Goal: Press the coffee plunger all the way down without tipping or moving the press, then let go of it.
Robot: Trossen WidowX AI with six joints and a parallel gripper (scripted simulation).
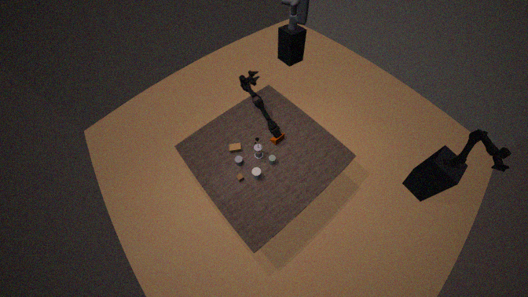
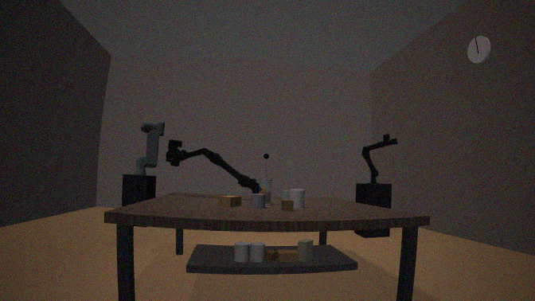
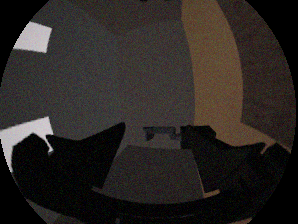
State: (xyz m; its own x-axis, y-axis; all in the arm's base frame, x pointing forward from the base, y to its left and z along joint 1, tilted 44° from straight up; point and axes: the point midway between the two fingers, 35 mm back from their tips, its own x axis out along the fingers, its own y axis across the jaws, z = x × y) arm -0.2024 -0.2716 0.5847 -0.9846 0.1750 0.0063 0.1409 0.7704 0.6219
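Now: the coffee press 47 cm ahead of my gripper tip, 60 cm to the left of it and 18 cm below it. Also, from my gripper tip: grey cup: 66 cm ahead, 57 cm to the left, 28 cm below; then greenish cup: 42 cm ahead, 75 cm to the left, 28 cm below.
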